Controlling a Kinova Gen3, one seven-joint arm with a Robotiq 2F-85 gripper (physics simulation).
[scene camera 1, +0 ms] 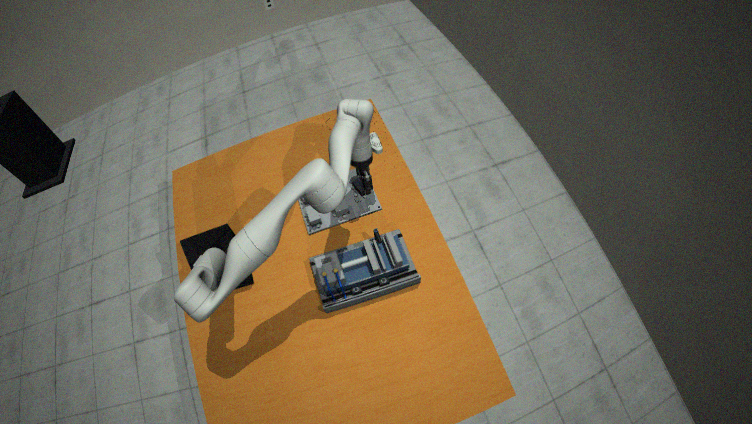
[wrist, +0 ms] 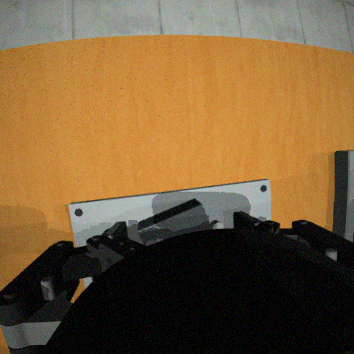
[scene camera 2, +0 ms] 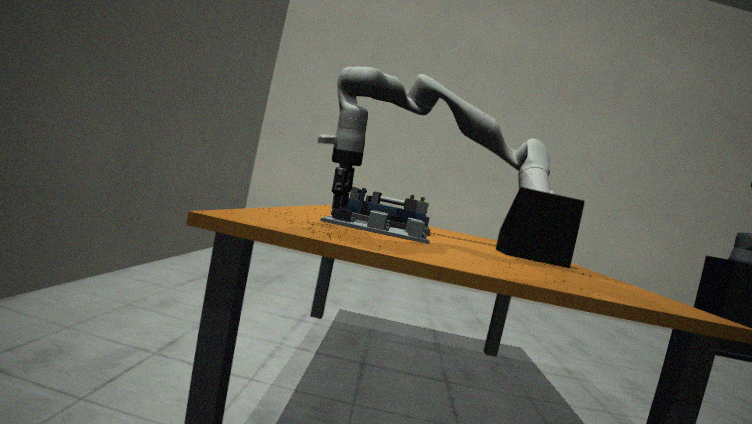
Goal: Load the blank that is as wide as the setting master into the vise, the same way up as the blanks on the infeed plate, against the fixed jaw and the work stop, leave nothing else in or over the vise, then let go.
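Places are measured from the arm's base along level axes (x ahead, y left, z up), in centimetres.
Pixels of known places: gripper, between the fingertips: [scene camera 1: 364,183] [wrist: 180,228] [scene camera 2: 339,208]; arm's base, origin of its link: [scene camera 1: 215,261] [scene camera 2: 537,218].
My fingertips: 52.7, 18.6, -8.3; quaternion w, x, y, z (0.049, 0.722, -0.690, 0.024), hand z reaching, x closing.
Observation:
Ahead of a thing's pixels: the offset from my fingertips to its middle, as dx, dy, dz. Level surfaces: height alone.
My gripper [scene camera 1: 362,188] [scene camera 2: 341,209] [wrist: 180,228] is open and sits low over the far part of the grey infeed plate [scene camera 1: 316,225] [wrist: 102,211]. In the wrist view a dark grey blank {-0.9, +0.2, -1.2} [wrist: 172,217] lies skewed on the plate, between and just beyond my spread fingers; I cannot tell whether they touch it. The rest of the plate is hidden by my gripper body and the arm. The blue and grey vise {-8.2, -29.3, +1.7} [scene camera 1: 362,263] [scene camera 2: 389,213] stands beside the plate, with its edge showing in the wrist view [wrist: 342,191]. Its jaw gap looks empty from above.
The orange table {dz -3.3} [scene camera 1: 325,347] [scene camera 2: 473,263] carries the plate, the vise and the arm's black base [scene camera 1: 207,243] [scene camera 2: 539,226]. A black stand [scene camera 1: 30,142] is on the floor at the far left. The table's far edge lies close behind the plate.

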